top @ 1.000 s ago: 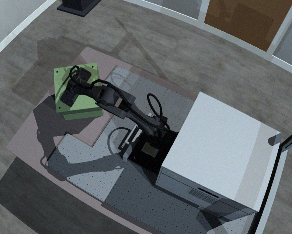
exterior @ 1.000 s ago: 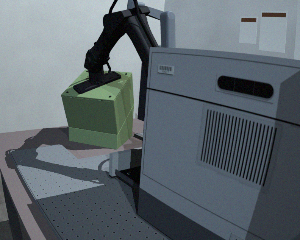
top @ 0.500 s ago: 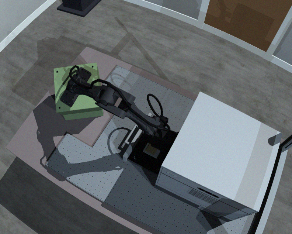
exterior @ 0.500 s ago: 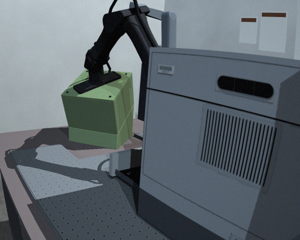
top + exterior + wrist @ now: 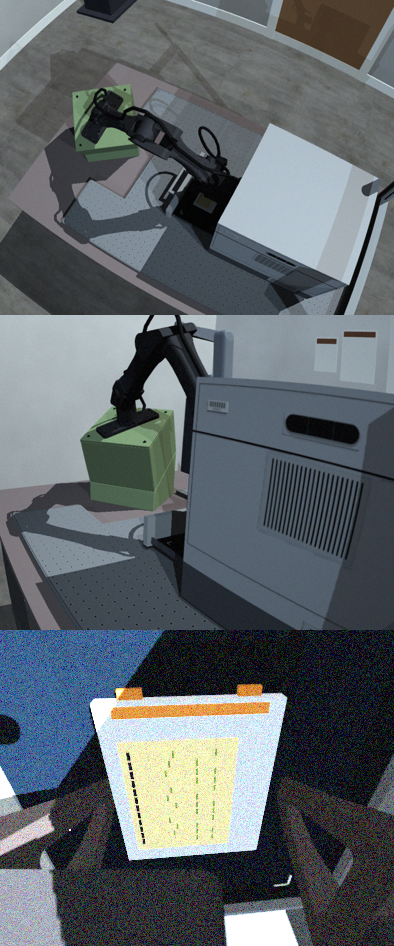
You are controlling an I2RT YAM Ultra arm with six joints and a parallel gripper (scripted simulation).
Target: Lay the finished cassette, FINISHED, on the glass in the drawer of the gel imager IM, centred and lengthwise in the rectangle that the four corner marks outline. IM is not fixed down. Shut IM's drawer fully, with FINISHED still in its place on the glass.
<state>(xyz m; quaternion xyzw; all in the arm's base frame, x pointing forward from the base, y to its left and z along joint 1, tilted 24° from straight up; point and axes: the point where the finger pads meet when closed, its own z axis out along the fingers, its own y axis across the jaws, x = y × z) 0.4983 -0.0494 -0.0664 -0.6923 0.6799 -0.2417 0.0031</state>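
Now: hand 1 cm above the cassette FINISHED. The rest, counted from my hand: imager drawer 1 cm ahead.
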